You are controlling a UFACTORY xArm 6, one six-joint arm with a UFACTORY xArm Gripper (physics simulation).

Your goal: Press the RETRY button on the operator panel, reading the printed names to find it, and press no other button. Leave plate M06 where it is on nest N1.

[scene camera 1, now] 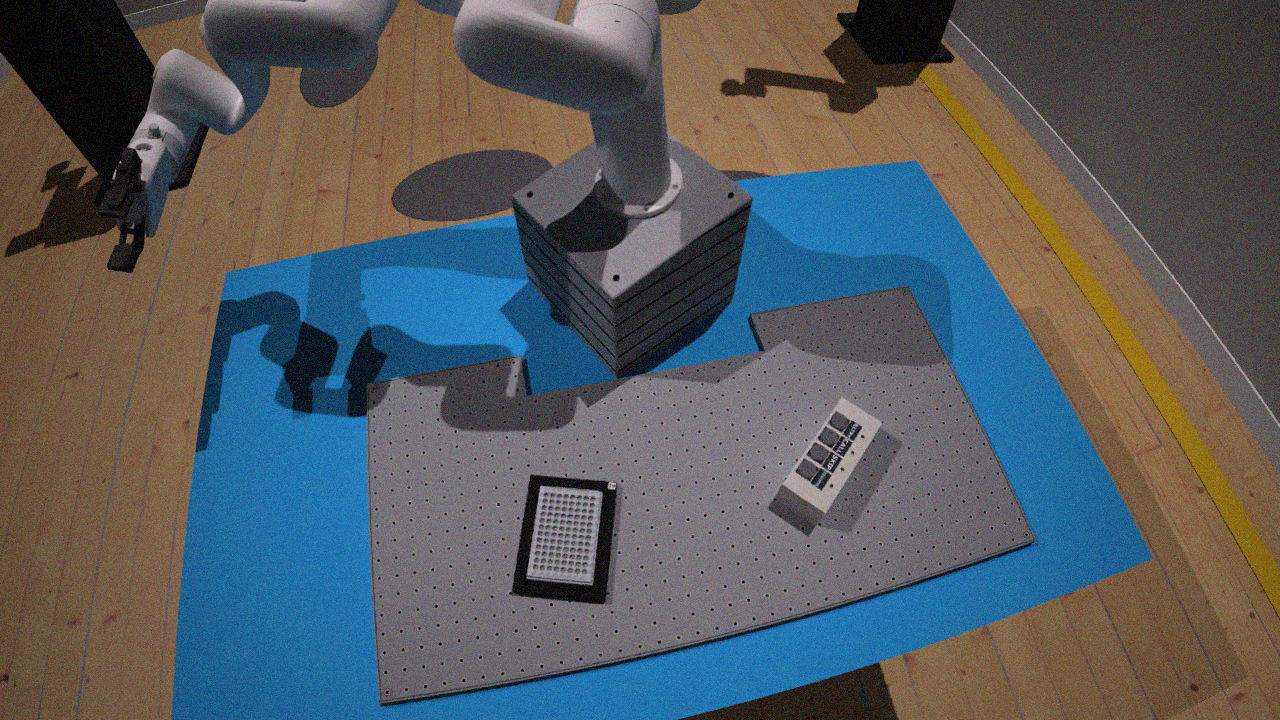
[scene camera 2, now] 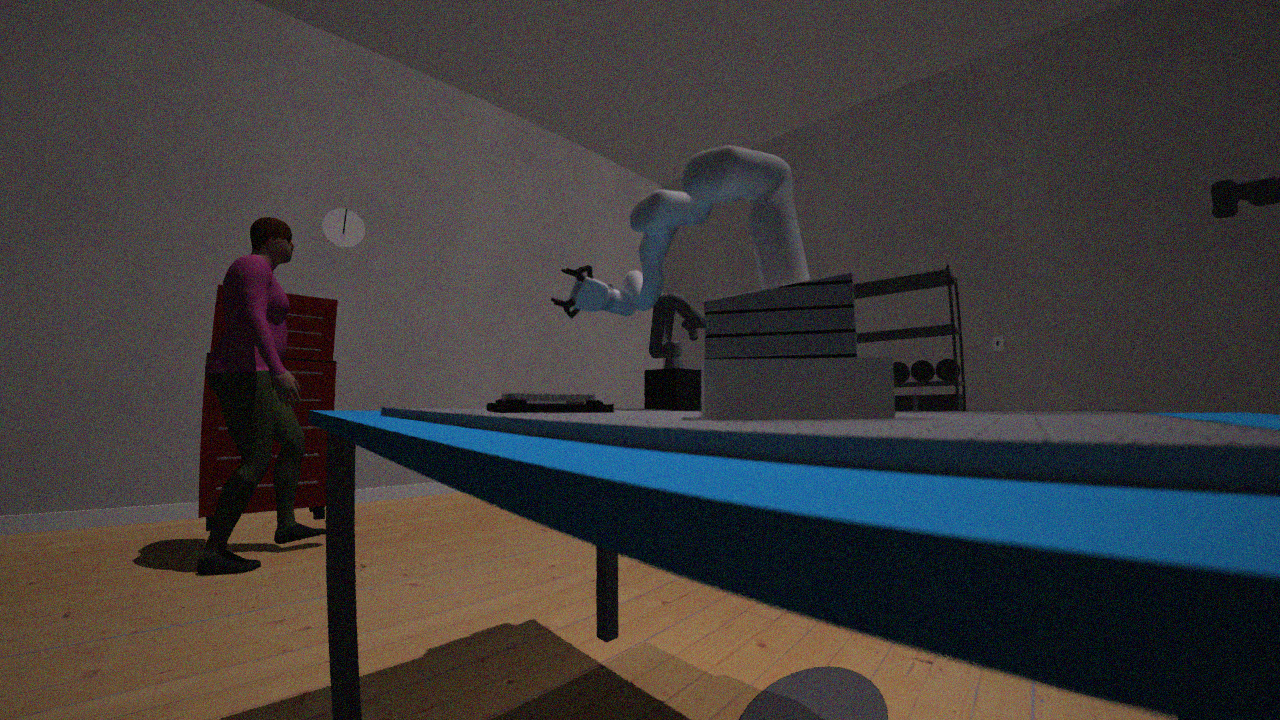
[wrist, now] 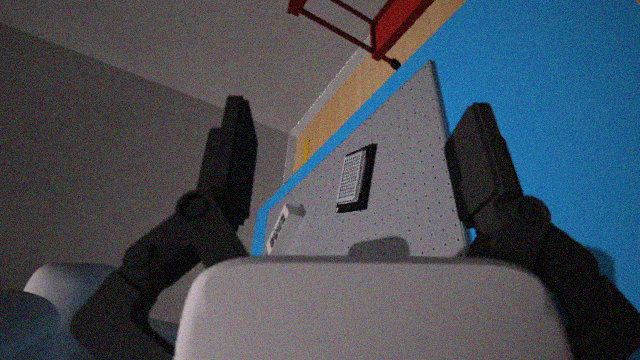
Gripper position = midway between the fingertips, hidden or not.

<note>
I see my gripper (scene camera 1: 115,243), a white plate M06 (scene camera 1: 564,543), an operator panel (scene camera 1: 810,498) and a black nest N1 (scene camera 1: 549,589).
The white plate M06 shows as well in the wrist view (wrist: 350,186). My gripper shows as well in scene camera 2 (scene camera 2: 558,285) and in the wrist view (wrist: 355,121). The black nest N1 shows as well in scene camera 2 (scene camera 2: 495,407) and in the wrist view (wrist: 349,207).
</note>
